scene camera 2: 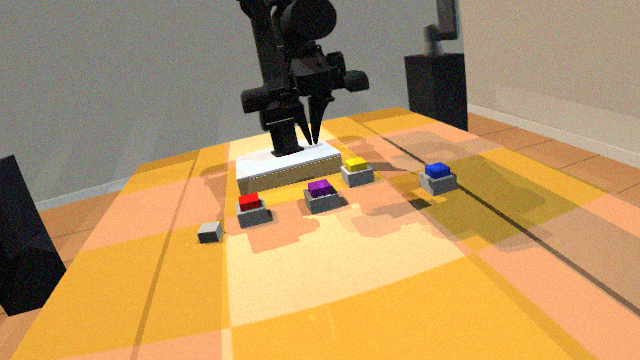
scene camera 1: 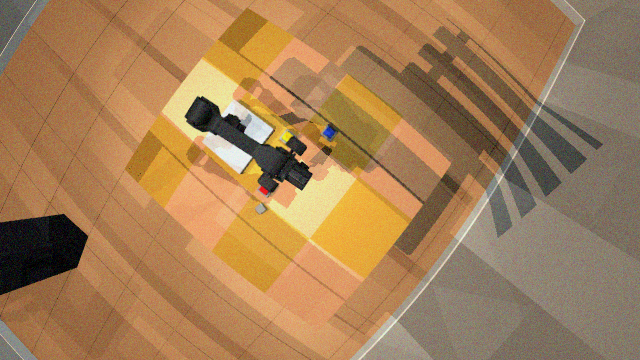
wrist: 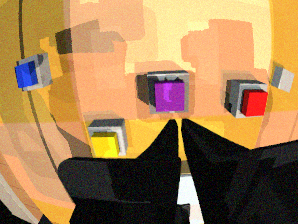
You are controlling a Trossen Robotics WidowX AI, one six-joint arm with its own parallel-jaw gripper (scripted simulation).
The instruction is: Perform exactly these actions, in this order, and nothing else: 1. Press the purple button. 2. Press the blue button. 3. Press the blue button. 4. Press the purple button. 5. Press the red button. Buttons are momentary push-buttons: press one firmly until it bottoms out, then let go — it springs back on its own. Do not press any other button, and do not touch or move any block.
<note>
My gripper (scene camera 2: 313,144) is shut, holding nothing. I also see a purple button (wrist: 168,94).
My gripper shows as well in the wrist view (wrist: 178,125).
</note>
